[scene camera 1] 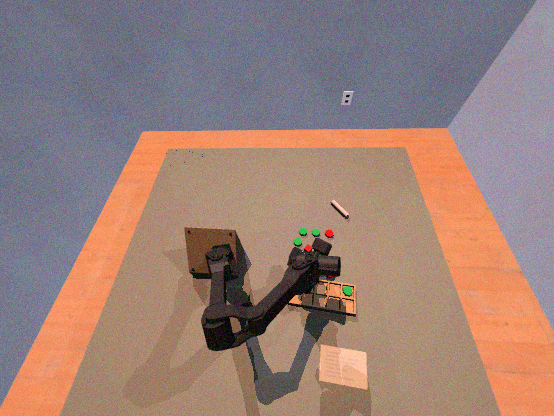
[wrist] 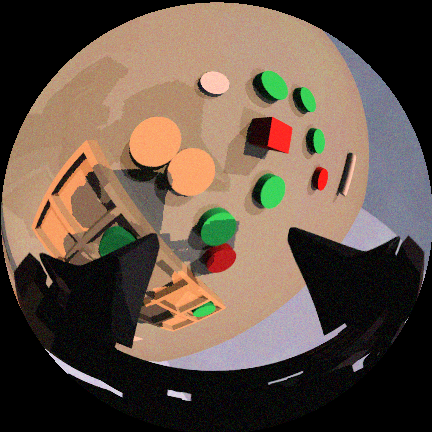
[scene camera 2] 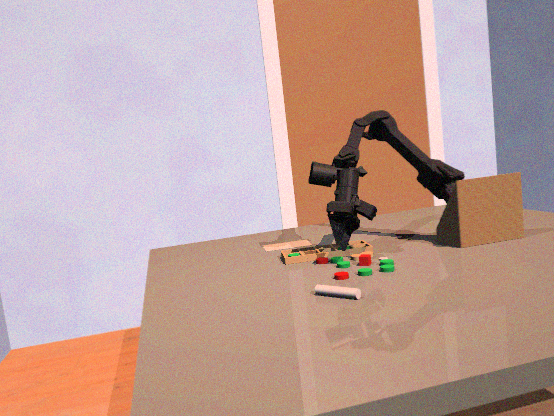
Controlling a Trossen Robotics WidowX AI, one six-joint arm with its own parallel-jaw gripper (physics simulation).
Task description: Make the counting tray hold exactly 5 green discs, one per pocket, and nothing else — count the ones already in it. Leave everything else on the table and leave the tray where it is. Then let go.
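Note:
The wooden counting tray (scene camera 1: 334, 288) (scene camera 2: 295, 259) (wrist: 90, 150) has a green disc (scene camera 1: 347, 290) (scene camera 2: 294, 255) (wrist: 204, 310) in an end pocket and another green disc (wrist: 116, 241) in a pocket nearer its middle. The left finger and shadow partly hide the other pockets. My gripper (scene camera 2: 344, 247) (wrist: 224, 237) is open and empty, low at the tray's long side. Beside the tray lies a loose green disc (wrist: 218, 226) touching or close to a red disc (wrist: 220, 258). More loose green discs are one (wrist: 270, 191) farther out, and three at the far side (wrist: 274, 85) (wrist: 305, 99) (wrist: 316, 140).
Two wooden discs (wrist: 155, 141) (wrist: 191, 171) lie near the tray. A red cube (scene camera 2: 365, 259) (wrist: 271, 134), a second red disc (scene camera 1: 329, 233) (wrist: 320, 178), a pale disc (wrist: 214, 82) and a white cylinder (scene camera 1: 340, 208) (scene camera 2: 337, 291) lie farther out. A paper (scene camera 1: 343, 366) lies beyond the tray.

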